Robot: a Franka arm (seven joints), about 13 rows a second.
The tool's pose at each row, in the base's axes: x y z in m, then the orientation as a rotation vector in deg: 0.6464, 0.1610, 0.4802, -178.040, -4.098, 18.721; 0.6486, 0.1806, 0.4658, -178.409, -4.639, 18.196; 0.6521, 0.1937, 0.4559, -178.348, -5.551, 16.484; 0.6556, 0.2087, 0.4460, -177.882, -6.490, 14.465; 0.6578, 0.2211, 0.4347, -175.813, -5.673, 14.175; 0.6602, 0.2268, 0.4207, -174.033, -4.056, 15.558; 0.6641, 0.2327, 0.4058, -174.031, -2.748, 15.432; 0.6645, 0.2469, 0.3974, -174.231, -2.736, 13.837; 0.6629, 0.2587, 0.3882, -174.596, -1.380, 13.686; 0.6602, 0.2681, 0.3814, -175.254, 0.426, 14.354
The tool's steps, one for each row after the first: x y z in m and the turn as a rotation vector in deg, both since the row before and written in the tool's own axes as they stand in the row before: 0.0061, -0.0192, 0.0138, -0.368, 0.348, -0.307; 0.0061, -0.0127, 0.0091, 0.111, 1.087, -0.607; 0.0062, -0.0146, 0.0092, 0.508, 1.276, -0.674; 0.0049, -0.0119, 0.0110, 2.140, 0.161, 0.307; 0.0050, -0.0046, 0.0137, 1.810, -0.910, 0.911; 0.0068, -0.0043, 0.0144, 0.112, 0.122, 0.845; 0.0024, -0.0133, 0.0094, -0.085, 1.050, -0.032; 0.0003, -0.0109, 0.0103, -0.267, 0.152, 0.908; -0.0014, -0.0088, 0.0079, -0.606, -0.355, 1.247
